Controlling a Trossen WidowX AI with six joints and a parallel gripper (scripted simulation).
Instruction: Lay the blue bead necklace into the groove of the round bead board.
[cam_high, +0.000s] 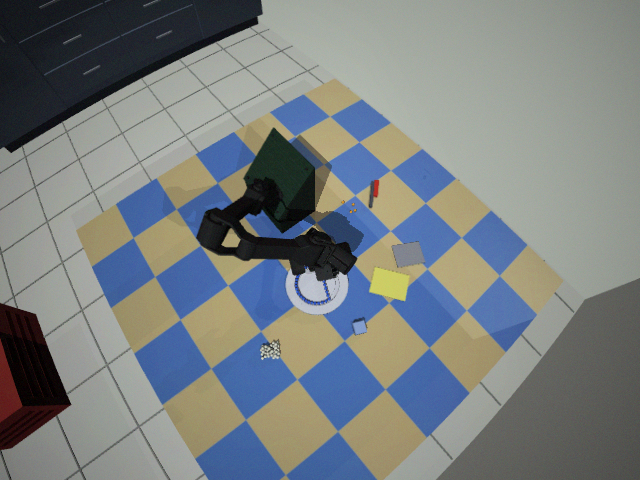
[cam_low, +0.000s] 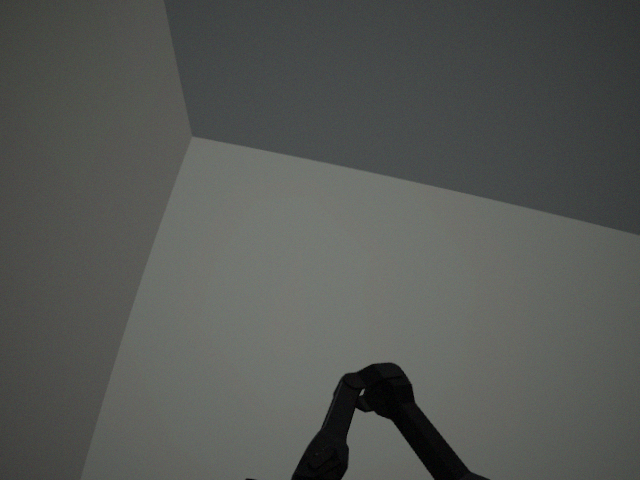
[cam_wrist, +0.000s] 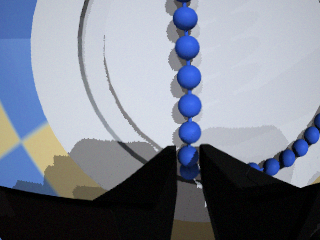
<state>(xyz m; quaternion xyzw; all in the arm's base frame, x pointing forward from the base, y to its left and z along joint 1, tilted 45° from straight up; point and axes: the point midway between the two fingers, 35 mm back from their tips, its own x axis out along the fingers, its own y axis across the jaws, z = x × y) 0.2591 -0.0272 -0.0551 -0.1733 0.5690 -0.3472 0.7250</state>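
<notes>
The round white bead board is 40 mm ahead of my gripper tip, 40 mm to the right of it and 10 mm below it. Round my gripper tip: small blue cube (230 mm ahead, 10 mm below); then grey square (120 mm ahead, 280 mm to the left, 10 mm below); then yellow pad (160 mm ahead, 160 mm to the left, 10 mm below).
</notes>
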